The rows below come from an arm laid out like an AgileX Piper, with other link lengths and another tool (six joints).
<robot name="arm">
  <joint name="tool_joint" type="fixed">
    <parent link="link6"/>
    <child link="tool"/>
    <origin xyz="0.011 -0.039 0.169" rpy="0 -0.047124 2.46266"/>
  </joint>
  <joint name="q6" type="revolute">
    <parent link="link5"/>
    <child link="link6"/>
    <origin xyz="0 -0.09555 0" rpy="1.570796 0 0"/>
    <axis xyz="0 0 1"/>
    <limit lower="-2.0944" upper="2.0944"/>
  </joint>
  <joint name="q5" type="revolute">
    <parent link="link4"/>
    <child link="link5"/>
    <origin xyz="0 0 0" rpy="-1.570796 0 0"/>
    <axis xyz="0 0 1"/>
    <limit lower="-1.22" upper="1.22"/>
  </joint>
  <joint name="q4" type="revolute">
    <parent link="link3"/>
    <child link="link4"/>
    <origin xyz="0.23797 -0.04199 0" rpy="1.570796 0 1.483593"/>
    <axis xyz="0 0 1"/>
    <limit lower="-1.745" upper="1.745"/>
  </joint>
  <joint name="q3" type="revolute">
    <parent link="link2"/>
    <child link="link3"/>
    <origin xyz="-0.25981 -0.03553 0" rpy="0 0 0"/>
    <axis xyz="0 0 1"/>
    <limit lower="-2.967" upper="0"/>
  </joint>
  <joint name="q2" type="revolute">
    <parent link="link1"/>
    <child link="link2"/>
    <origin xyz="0 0 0" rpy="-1.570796 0 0"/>
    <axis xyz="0 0 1"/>
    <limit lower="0" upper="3.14"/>
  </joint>
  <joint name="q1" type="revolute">
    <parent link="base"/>
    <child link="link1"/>
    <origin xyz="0 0 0.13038" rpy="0 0 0"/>
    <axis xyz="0 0 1"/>
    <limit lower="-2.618" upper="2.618"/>
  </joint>
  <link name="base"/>
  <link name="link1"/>
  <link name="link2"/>
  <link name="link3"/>
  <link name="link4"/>
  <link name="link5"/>
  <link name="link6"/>
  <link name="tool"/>
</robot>
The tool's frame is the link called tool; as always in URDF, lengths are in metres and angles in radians.
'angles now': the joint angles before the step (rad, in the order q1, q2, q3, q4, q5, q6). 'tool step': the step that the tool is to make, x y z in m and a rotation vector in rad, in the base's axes. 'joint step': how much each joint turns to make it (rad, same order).
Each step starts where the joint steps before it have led.
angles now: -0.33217 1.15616 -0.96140 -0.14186 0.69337 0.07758
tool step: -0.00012 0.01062 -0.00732 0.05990 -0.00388 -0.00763
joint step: -0.00003 -0.00001 0.00501 0.05842 0.01092 -0.00005
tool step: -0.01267 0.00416 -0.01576 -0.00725 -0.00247 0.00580
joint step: 0.00001 -0.05575 0.10746 -0.00680 -0.05662 0.00001
